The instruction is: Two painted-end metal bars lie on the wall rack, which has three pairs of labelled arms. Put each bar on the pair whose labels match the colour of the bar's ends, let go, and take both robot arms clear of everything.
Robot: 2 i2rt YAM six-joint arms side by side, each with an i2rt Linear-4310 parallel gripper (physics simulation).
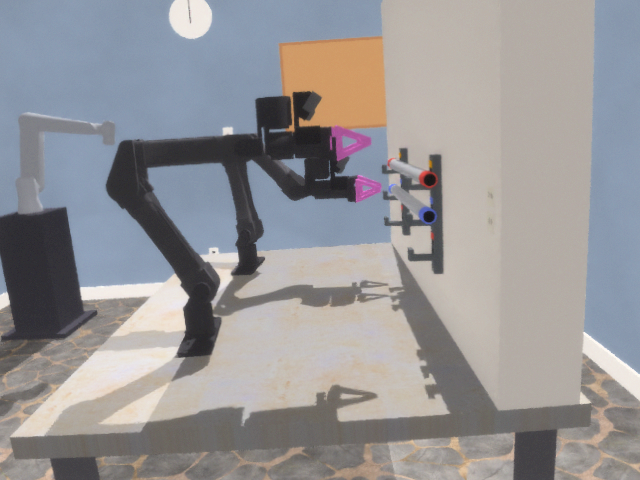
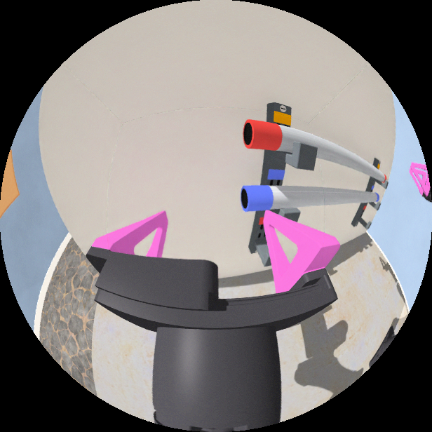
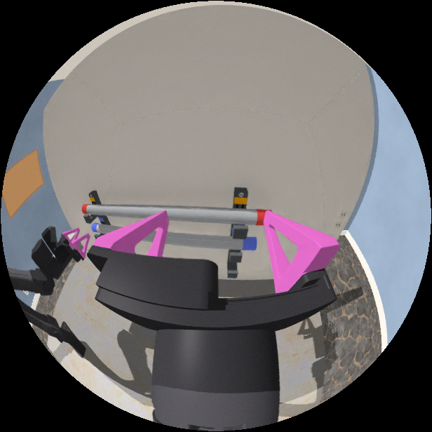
Labels:
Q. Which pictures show the blue-ended bar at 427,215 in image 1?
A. Image 1, image 2 and image 3: all of them.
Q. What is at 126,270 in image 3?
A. The right gripper.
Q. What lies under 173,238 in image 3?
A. A blue-ended bar.

